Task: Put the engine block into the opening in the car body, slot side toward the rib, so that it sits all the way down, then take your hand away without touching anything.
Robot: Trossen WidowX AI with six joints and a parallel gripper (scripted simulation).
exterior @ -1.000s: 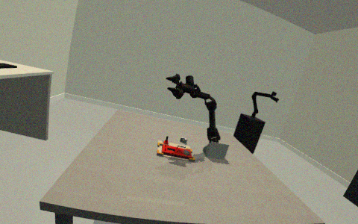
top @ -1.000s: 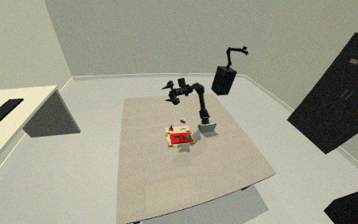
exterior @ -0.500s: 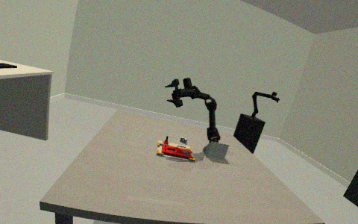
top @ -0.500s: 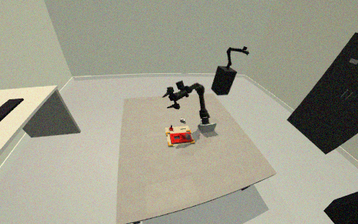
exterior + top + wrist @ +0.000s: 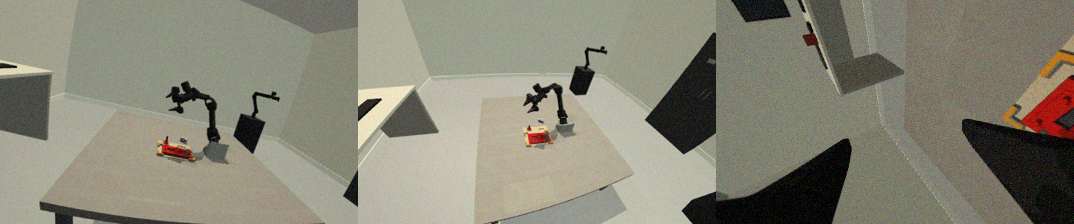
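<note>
Right now my gripper tip is 210 mm past the engine block, 130 mm to the left of it and 280 mm above it.
</note>
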